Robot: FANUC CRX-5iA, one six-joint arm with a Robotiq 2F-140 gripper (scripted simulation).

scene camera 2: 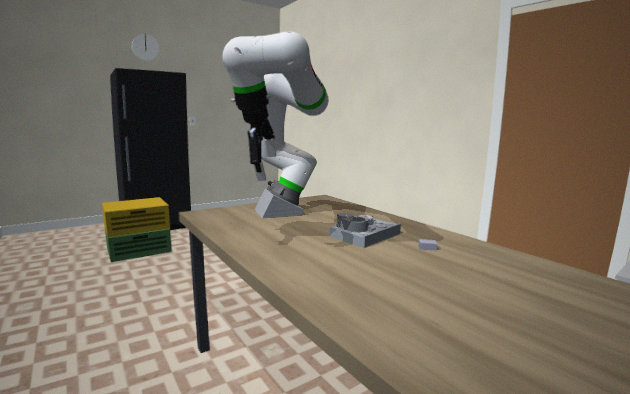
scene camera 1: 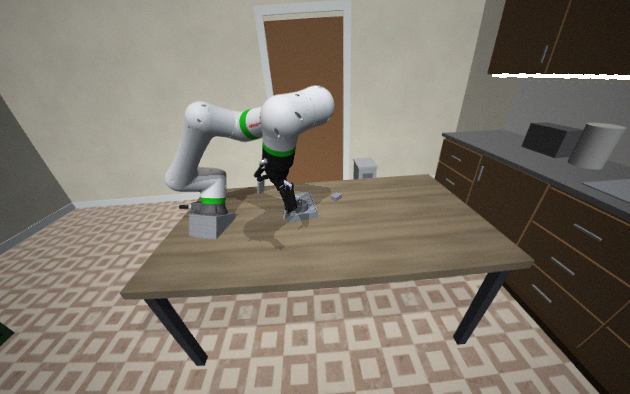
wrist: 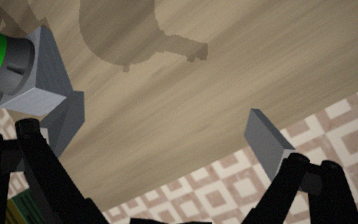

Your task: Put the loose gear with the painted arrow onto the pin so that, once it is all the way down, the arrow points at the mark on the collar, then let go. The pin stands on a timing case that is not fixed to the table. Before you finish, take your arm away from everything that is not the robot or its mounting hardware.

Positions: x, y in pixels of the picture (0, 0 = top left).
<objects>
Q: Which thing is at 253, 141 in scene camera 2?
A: My gripper.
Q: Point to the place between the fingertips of my gripper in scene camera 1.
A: At 273, 204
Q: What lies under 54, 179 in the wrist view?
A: My gripper.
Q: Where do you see a grey timing case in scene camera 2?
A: At 348, 227
</objects>
